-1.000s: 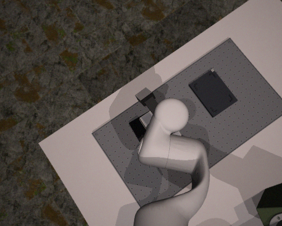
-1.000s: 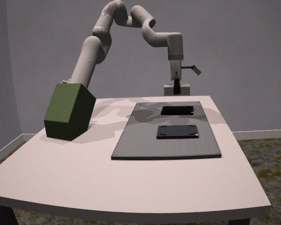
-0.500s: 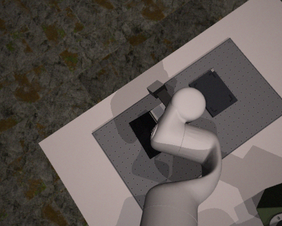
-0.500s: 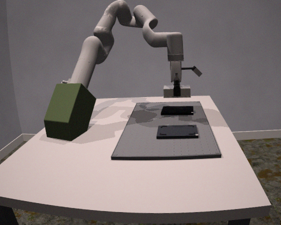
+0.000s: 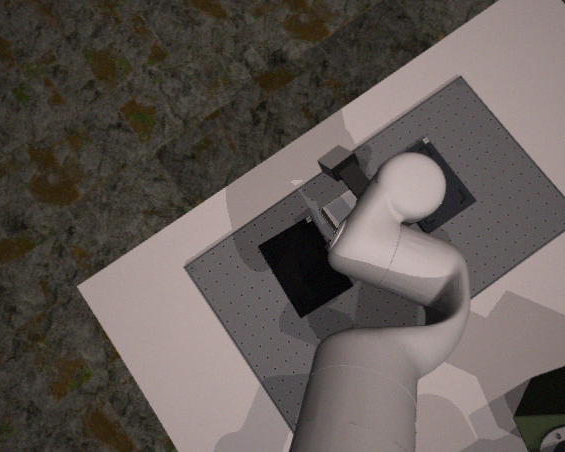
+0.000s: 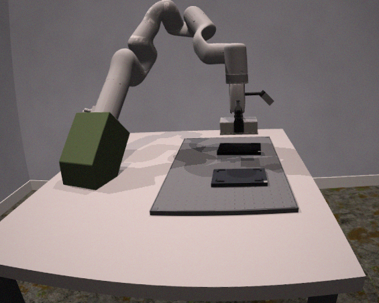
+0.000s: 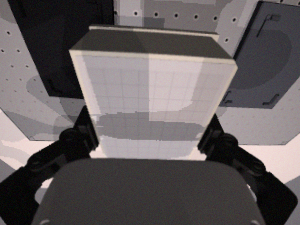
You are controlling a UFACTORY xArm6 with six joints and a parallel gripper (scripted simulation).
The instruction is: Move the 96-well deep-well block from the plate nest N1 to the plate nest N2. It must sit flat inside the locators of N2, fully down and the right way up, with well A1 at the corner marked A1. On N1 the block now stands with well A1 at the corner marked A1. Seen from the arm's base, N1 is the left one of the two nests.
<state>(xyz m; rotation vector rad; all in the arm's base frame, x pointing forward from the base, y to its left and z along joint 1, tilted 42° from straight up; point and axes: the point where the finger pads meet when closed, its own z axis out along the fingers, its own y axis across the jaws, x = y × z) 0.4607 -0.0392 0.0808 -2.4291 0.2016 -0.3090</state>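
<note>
The nest N2 lies 10 mm behind my hand, 180 mm to the right of it and 110 mm below it. The rest, counted from my hand: black nest (10 mm ahead, 110 mm to the left, 110 mm below); then deep-well block (right at my hand).
</note>
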